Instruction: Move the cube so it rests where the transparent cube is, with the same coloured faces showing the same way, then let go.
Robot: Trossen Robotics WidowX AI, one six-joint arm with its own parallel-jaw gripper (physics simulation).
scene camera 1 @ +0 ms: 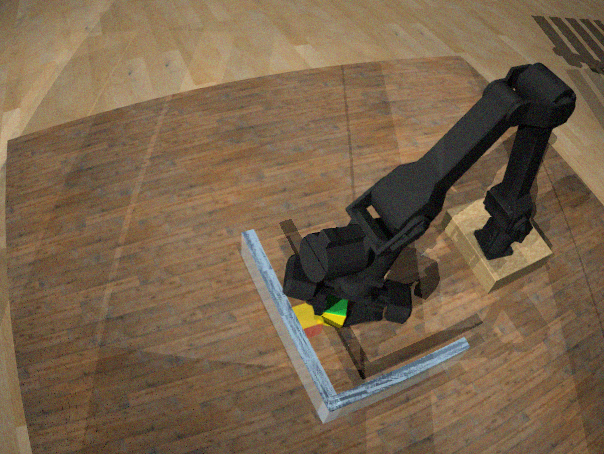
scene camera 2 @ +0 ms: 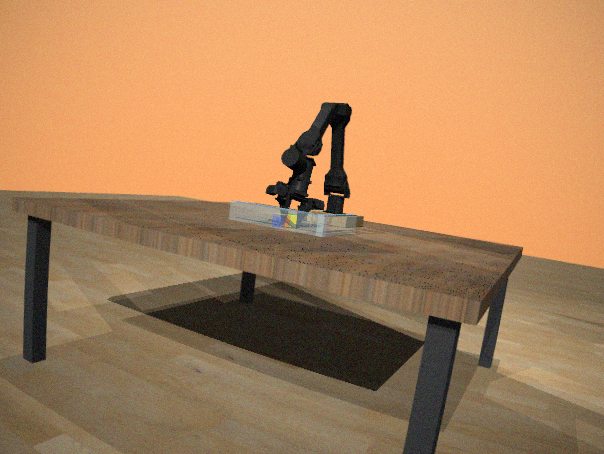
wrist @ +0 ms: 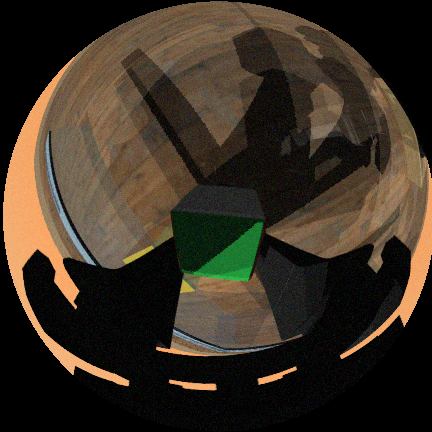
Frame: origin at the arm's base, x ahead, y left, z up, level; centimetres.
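Seen in the pictures: gripper, fingertip midpoint: (scene camera 1: 329,320) (wrist: 218,236); arm's base at its link origin: (scene camera 1: 493,243) (scene camera 2: 334,213).
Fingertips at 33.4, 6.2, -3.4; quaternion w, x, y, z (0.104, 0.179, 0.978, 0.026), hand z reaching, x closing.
Pixels of each thing's top centre, then the offset from my fingertips to it, as dx, dy, dz. Level surfaces: height alone.
- solid cube at its top centre: (wrist: 214,253) (scene camera 1: 335,303) -0.7, -1.2, +3.3
- transparent cube at its top centre: (wrist: 154,275) (scene camera 1: 306,315) +4.0, +0.0, +3.2
- wooden table at its surface level: dz -0.8
The solid cube (scene camera 1: 336,307) (scene camera 2: 293,218) (wrist: 235,250) has its green face up, a yellow side in the scene views and a shadowed grey-white side in the wrist view. My gripper (scene camera 1: 335,312) (wrist: 218,236) is shut on it, one finger against each side. The cube is at or near table height; whether it touches the table cannot be told. The transparent cube (scene camera 1: 305,315) (scene camera 2: 278,220) (wrist: 139,254) is beside it, towards the long blue wall, with yellow up, a red side in scene camera 1 and a blue side in scene camera 2. A finger partly hides it in the wrist view.
A low light-blue L-shaped wall (scene camera 1: 270,277) (scene camera 2: 250,212) (wrist: 61,210) stands on the wooden table (scene camera 1: 200,190) (scene camera 2: 200,227). Its long arm runs right beside the transparent cube. The arm's base stands on a pale block (scene camera 1: 520,270). Dark shadows cross the table.
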